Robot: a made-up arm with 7 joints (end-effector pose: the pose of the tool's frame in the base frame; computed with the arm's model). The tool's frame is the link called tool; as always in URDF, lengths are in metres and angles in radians. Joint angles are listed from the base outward.
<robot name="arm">
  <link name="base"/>
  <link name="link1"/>
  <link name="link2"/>
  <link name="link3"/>
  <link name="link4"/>
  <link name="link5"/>
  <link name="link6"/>
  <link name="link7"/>
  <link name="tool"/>
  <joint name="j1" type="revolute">
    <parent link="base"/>
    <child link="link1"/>
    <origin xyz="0 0 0.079" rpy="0 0 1.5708"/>
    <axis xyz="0 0 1"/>
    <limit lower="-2.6" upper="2.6" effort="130" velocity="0.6"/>
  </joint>
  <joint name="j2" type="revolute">
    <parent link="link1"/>
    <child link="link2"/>
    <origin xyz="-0.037 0.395 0.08" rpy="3.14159 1.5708 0"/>
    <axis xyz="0 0 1"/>
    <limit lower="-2.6" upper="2.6" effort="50" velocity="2.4"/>
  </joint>
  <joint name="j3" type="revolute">
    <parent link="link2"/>
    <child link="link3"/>
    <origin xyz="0.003 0.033 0.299" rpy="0 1.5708 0"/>
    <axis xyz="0 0 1"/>
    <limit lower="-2.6" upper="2.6" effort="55" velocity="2.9"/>
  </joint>
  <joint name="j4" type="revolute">
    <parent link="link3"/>
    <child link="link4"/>
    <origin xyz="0.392 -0.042 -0.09" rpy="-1.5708 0 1.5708"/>
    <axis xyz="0 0 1"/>
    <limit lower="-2.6" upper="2.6" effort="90" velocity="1.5"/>
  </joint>
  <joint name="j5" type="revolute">
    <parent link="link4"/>
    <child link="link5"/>
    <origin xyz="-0.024 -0.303 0.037" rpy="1.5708 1.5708 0"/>
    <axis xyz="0 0 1"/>
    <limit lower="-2.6" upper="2.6" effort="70" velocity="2.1"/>
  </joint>
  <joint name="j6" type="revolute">
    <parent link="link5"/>
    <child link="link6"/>
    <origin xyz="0.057 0.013 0.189" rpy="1.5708 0 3.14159"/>
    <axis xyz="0 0 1"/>
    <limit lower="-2.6" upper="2.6" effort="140" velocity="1.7"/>
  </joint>
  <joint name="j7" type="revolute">
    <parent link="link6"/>
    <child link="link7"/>
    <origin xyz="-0.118 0.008 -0.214" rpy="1.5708 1.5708 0"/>
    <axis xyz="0 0 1"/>
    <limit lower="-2.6" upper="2.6" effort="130" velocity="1.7"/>
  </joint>
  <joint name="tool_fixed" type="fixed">
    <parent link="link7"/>
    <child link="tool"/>
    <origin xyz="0.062 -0.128 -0.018" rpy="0 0 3.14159"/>
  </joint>
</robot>
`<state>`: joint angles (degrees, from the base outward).
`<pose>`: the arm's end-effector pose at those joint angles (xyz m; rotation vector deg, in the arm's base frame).
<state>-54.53 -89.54 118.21 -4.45 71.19 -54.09 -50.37</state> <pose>-1.0779 0.4810 -0.3596 70.72 -39.78 11.38</pose>
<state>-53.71 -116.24 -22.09 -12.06 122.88 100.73 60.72</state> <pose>-0.1571 0.6594 0.3993 -2.96 29.31 -72.55</pose>
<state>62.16 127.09 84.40 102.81 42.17 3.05 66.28</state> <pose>0.2478 -1.1532 0.7643 54.03 -96.20 -111.13</pose>
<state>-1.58 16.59 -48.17 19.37 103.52 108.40 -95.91</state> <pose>-0.5431 0.0181 -0.1082 148.92 50.96 -52.70</pose>
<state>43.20 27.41 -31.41 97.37 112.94 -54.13 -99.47</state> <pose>-0.3566 0.0402 0.5667 48.24 59.43 -95.75</pose>
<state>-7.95 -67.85 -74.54 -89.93 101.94 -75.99 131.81</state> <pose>-0.7142 -0.5913 0.8042 22.29 -128.49 -33.57</pose>
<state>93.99 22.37 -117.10 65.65 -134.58 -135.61 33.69</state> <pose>-0.0734 -0.8248 0.0769 -137.13 75.17 77.35</pose>
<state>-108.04 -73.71 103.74 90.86 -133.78 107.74 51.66</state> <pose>-0.5772 0.3108 0.1941 121.79 15.49 -68.24</pose>
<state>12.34 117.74 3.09 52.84 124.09 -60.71 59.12</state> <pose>-0.6582 0.0756 0.7886 75.17 -84.16 3.57</pose>
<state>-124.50 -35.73 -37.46 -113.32 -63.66 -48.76 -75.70</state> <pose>-0.0021 0.7074 0.9773 65.42 65.34 -41.86</pose>
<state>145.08 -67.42 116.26 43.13 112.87 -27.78 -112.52</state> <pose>0.9696 0.4184 -0.0641 96.25 -23.05 -149.68</pose>
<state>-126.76 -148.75 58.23 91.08 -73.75 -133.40 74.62</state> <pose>-0.2050 0.9802 -0.0058 -38.94 74.02 95.29</pose>
